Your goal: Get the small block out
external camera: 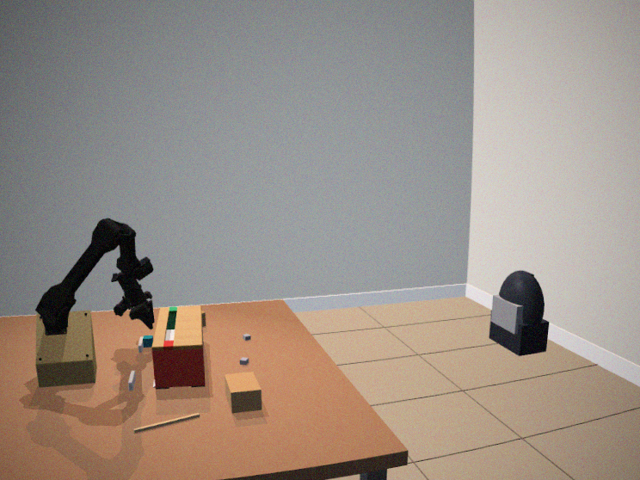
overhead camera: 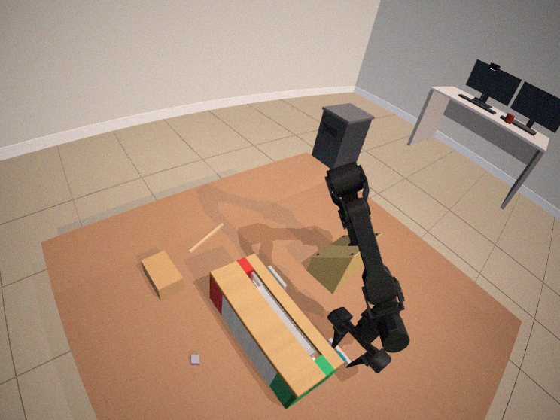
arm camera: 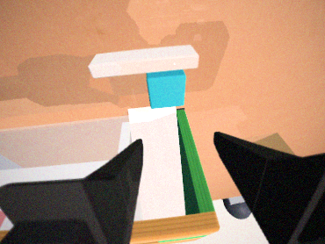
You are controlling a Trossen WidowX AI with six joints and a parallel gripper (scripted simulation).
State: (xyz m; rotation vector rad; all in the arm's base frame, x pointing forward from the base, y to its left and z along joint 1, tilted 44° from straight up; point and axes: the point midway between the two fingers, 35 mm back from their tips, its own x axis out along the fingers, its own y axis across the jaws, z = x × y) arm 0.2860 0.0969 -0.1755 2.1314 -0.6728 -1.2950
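My gripper tip is 50 mm above the cyan block and 20 mm past it. The rest, counted from my gripper tip: tan block (510 mm to the right, 210 mm ahead, 40 mm below); then thin wooden stick (580 mm to the right, 70 mm below); then box (170 mm to the right, 40 mm ahead, 10 mm below).
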